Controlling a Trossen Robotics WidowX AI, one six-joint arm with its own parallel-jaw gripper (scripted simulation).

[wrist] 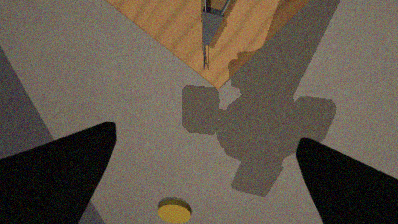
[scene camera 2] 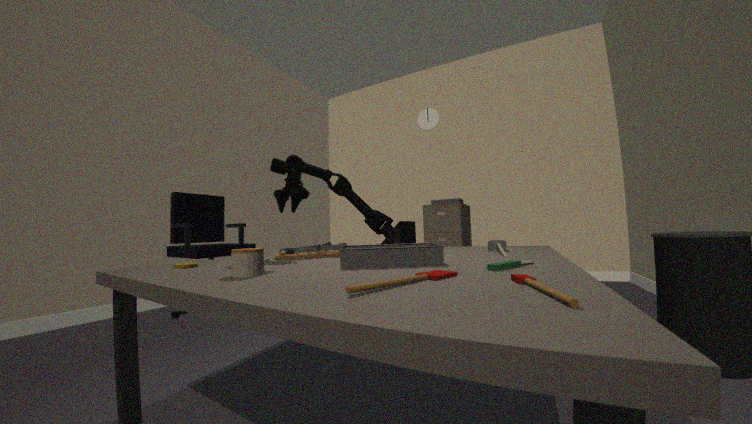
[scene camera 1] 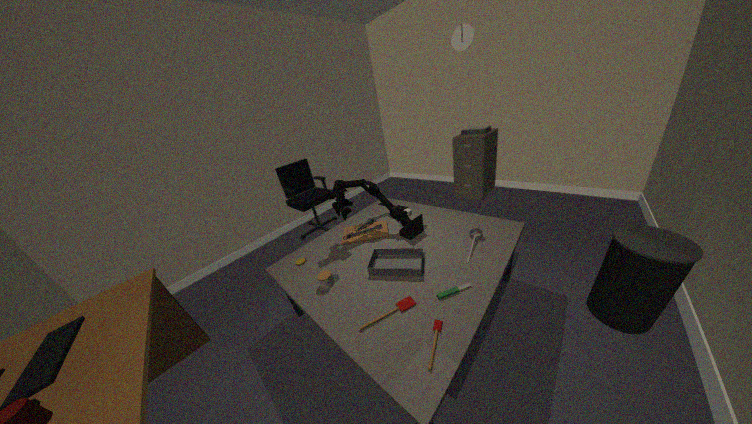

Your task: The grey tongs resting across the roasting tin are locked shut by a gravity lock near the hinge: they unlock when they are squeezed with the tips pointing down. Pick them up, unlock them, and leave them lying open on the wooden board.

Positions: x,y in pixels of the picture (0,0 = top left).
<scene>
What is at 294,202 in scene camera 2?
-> My gripper.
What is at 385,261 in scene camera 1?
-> A roasting tin.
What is my gripper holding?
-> Nothing.
</scene>
